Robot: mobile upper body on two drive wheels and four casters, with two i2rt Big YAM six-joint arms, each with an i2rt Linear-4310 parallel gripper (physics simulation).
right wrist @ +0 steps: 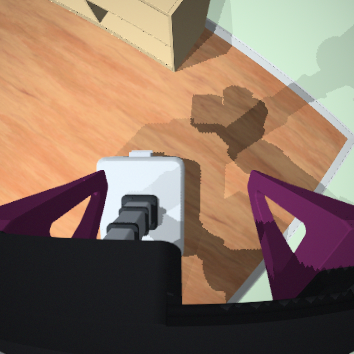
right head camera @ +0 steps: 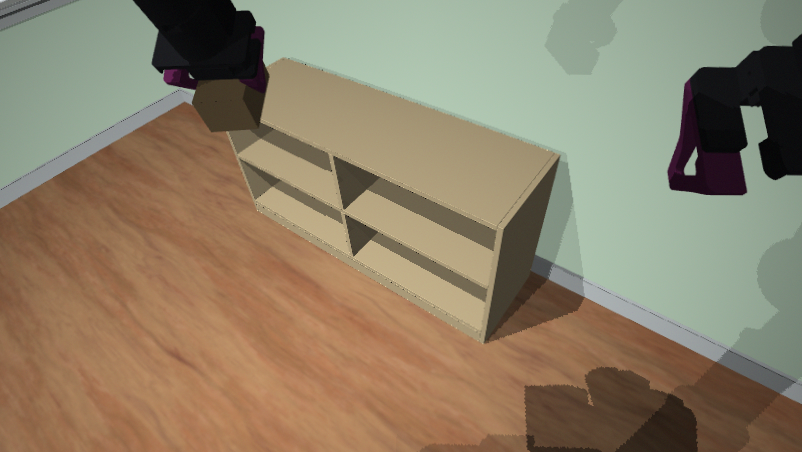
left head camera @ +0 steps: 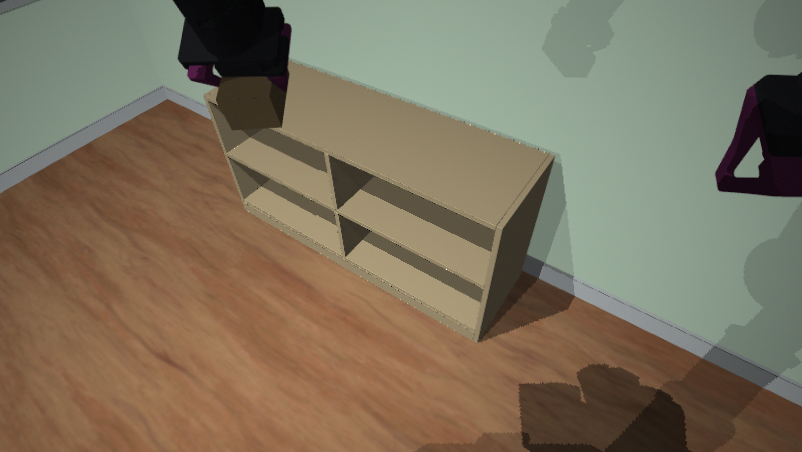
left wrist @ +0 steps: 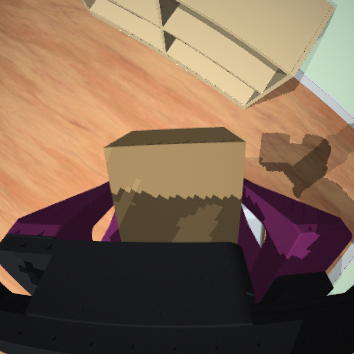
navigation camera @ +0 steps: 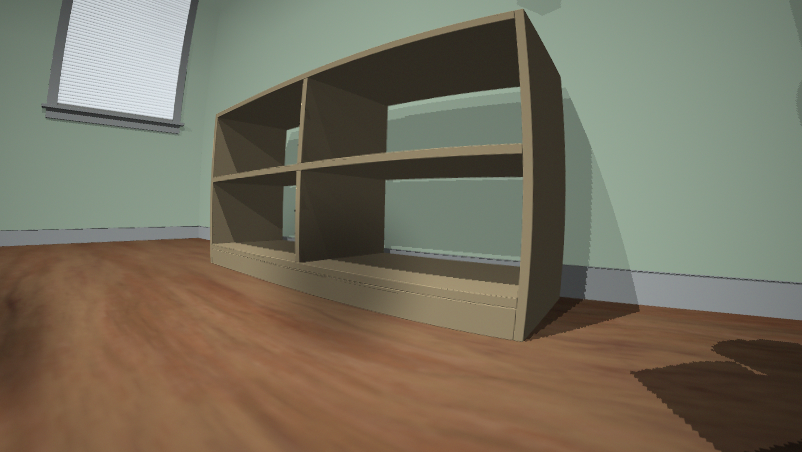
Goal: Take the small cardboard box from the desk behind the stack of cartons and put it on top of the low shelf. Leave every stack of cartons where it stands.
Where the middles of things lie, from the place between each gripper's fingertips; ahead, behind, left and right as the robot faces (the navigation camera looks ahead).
My left gripper is now 20 mm past the small cardboard box [right head camera: 224,105] and 10 mm below it.
My right hand is 24 cm short of the small cardboard box, 45 cm to the right of it and 6 cm above it.
